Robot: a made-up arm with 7 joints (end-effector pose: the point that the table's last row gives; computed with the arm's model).
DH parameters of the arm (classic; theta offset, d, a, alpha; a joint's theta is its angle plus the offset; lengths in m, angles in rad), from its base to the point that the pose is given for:
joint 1: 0 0.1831 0 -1.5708
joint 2: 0 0 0 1.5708
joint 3: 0 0.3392 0.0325 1.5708
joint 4: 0 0 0.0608 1.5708
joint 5: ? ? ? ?
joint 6: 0 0 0.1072 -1.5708
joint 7: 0 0.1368 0 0
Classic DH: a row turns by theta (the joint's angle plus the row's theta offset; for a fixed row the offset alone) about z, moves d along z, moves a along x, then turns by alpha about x.
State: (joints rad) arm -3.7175 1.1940 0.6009 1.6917 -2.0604 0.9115 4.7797
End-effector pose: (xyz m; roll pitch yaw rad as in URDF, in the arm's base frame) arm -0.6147 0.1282 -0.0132 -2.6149 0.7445 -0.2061
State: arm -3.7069 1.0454 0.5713 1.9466 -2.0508 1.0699 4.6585
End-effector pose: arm -0.6684 0.2303 0.1579 -2.1726 1.0050 -0.0641
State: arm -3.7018 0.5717 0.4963 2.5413 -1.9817 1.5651 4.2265
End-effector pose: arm -0.4438 0.3236 0.6808 -0.3727 1.4494 0.8901
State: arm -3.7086 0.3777 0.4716 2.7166 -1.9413 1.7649 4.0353
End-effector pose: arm -0.2666 0.2849 0.7904 1.9479 1.4402 2.9904
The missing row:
joint 5: 0 0.2686 0 1.5708
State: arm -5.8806 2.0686 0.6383 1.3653 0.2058 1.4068 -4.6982
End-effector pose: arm -0.0756 0.2541 -0.1915 0.8671 0.3871 -1.6537
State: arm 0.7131 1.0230 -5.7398 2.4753 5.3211 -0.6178 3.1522
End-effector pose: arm 0.3382 0.5199 0.5228 -0.7884 0.8368 0.4269
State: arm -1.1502 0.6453 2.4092 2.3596 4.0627 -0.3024 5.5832
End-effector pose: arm 0.1545 -0.0460 0.8320 0.2957 0.3665 1.7722
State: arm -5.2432 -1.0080 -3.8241 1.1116 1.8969 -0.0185 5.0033
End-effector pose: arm -0.4359 -0.0781 0.0703 2.7457 -0.4846 -2.9675
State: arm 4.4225 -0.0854 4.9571 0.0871 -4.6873 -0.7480 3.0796
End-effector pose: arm -0.1056 0.1801 0.2204 3.0563 0.6644 -1.6529
